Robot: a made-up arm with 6 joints. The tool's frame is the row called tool. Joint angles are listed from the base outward. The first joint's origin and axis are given. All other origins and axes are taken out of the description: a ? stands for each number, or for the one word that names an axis. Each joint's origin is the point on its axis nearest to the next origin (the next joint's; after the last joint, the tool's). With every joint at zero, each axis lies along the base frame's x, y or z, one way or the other. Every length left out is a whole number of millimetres.
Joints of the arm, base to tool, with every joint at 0 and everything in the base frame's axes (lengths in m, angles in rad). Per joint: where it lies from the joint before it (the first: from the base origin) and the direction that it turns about. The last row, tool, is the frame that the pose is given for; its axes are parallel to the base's.
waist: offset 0.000 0.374 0.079 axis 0 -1 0
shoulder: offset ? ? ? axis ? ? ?
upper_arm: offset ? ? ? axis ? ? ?
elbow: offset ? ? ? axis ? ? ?
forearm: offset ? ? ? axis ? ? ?
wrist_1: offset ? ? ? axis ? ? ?
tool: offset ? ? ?
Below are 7 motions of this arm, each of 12 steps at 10 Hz.
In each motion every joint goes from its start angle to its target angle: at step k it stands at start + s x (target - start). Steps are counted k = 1, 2, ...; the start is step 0. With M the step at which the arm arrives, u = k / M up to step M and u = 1 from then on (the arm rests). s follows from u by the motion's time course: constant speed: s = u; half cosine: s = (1 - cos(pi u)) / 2; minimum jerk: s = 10 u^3 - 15 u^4 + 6 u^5.
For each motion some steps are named. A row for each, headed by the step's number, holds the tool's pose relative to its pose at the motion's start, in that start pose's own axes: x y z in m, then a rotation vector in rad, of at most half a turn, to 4 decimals.
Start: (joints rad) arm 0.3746 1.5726 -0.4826 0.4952 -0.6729 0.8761
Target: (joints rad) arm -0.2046 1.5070 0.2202 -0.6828 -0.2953 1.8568
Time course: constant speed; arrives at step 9
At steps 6, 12:
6: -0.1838 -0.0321 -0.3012 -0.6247 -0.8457 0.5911
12: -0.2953 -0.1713 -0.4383 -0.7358 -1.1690 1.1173

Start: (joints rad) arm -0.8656 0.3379 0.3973 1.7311 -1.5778 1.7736
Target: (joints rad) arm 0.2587 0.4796 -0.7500 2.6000 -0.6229 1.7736
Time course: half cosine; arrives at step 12
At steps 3, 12:
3: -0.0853 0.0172 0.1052 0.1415 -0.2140 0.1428
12: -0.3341 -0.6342 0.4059 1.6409 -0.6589 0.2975

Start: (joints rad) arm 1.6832 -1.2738 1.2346 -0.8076 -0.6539 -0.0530
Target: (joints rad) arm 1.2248 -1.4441 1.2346 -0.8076 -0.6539 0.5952
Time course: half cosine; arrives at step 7
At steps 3, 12:
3: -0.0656 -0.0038 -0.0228 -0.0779 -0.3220 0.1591
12: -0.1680 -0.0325 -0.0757 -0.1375 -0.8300 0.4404

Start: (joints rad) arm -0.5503 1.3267 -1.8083 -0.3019 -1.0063 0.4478
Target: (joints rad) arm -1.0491 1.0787 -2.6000 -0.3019 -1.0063 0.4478
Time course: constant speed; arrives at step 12
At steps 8, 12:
8: 0.3498 -0.1604 0.1827 0.4442 0.0591 -0.7398
12: 0.4468 -0.3395 0.2342 0.6826 0.0665 -1.0951

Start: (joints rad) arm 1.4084 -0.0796 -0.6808 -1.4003 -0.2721 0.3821
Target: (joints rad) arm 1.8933 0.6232 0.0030 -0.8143 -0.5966 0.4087
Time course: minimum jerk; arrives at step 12
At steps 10, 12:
10: -0.1910 -0.5118 0.2196 1.3090 -0.5583 0.1873
12: -0.2026 -0.5295 0.2097 1.3487 -0.5914 0.2021

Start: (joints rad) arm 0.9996 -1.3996 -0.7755 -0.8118 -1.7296 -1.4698
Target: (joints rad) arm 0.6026 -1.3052 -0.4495 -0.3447 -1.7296 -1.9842
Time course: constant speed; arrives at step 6
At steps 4, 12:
4: 0.2365 -0.0796 -0.1279 -0.2153 0.1073 -0.4900
12: 0.3461 -0.1733 -0.1622 -0.2413 0.1979 -0.7848

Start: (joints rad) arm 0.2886 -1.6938 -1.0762 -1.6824 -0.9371 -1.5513
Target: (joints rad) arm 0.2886 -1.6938 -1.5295 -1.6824 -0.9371 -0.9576
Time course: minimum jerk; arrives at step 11
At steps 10, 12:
10: -0.0411 -0.0054 0.0145 -0.0404 -0.1422 -0.0290
12: -0.0414 -0.0054 0.0146 -0.0408 -0.1431 -0.0291

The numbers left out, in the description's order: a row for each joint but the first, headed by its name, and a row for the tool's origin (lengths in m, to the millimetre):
shoulder: xyz 0.098 0.000 -0.023, axis 1 0 0
upper_arm: xyz 0.000 0.044 -0.007, axis 0 0 1
elbow: xyz -0.194 -0.005 0.000, axis 1 0 0
forearm: xyz 0.000 0.479 -0.088, axis 0 -1 0
wrist_1: xyz -0.097 0.000 0.226, axis 0 -1 0
tool: xyz 0.082 0.000 -0.014

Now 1 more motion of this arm.
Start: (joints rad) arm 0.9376 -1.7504 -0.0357 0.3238 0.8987 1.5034
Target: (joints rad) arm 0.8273 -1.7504 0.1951 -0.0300 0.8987 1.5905
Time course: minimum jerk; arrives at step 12
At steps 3, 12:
3: 0.0034 -0.0144 0.0215 0.0500 -0.0004 -0.0008
12: 0.0222 -0.1899 0.1896 0.4883 -0.0550 -0.0355

